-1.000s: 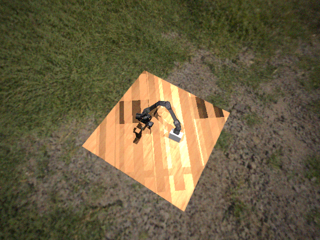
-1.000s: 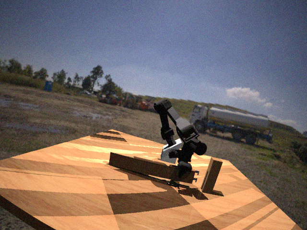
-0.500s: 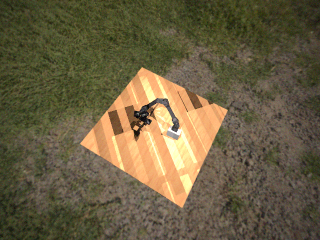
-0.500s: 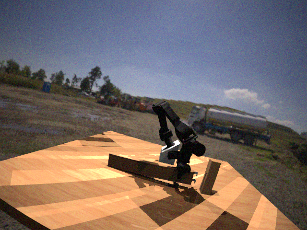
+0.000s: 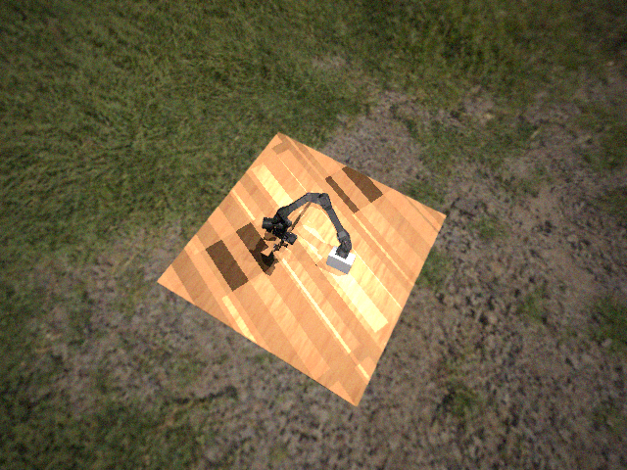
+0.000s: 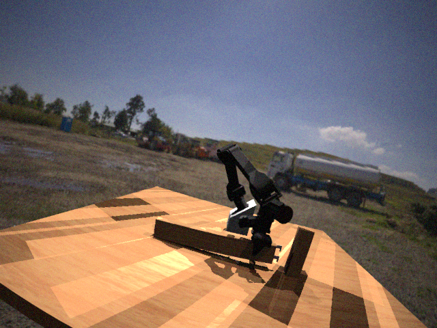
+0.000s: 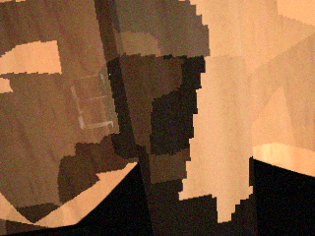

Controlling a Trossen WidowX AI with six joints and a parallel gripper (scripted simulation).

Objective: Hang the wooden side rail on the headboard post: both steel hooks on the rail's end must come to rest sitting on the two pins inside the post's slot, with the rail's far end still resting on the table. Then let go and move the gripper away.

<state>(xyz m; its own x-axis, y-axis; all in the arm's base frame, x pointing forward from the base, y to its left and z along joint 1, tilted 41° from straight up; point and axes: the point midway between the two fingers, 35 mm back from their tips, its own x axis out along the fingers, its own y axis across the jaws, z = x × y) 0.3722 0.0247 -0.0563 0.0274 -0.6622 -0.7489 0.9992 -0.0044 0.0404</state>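
Now: the headboard post 15 cm to the left of my gripper tip and 4 cm above it.
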